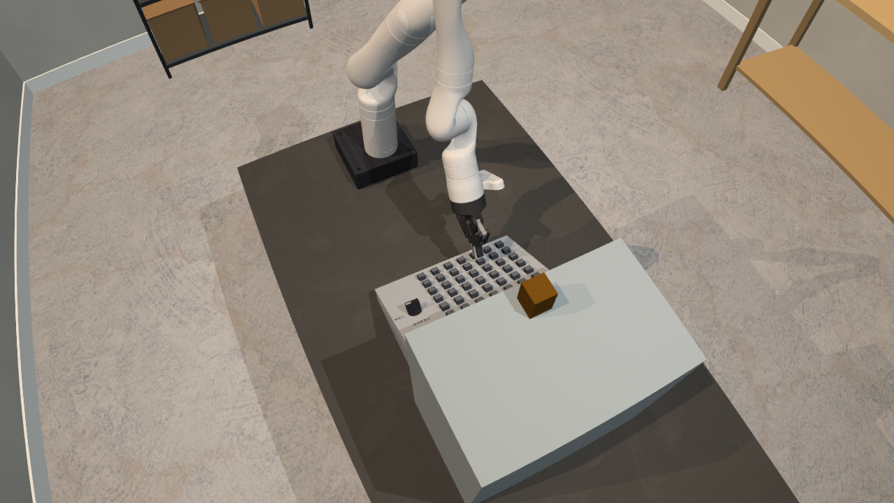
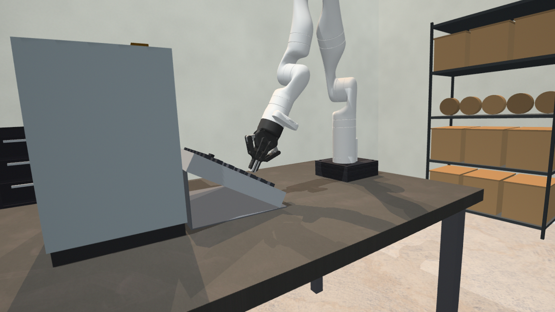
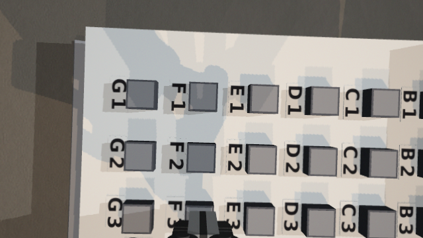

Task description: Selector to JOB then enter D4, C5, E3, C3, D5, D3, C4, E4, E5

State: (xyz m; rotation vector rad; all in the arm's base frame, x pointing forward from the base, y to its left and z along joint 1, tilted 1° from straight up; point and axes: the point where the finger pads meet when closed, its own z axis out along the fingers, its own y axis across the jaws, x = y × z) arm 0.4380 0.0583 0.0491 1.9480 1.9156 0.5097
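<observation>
Now: hand 4 cm short of the key E2, 4 cm to the right of it and 1 cm above it. The rest, counted from my hand: key E1 (4 cm ahead, 7 cm to the left, 1 cm below); key D1 (7 cm ahead, 7 cm to the left); sloped keypad panel (10 cm ahead, 8 cm to the right, 3 cm below).
</observation>
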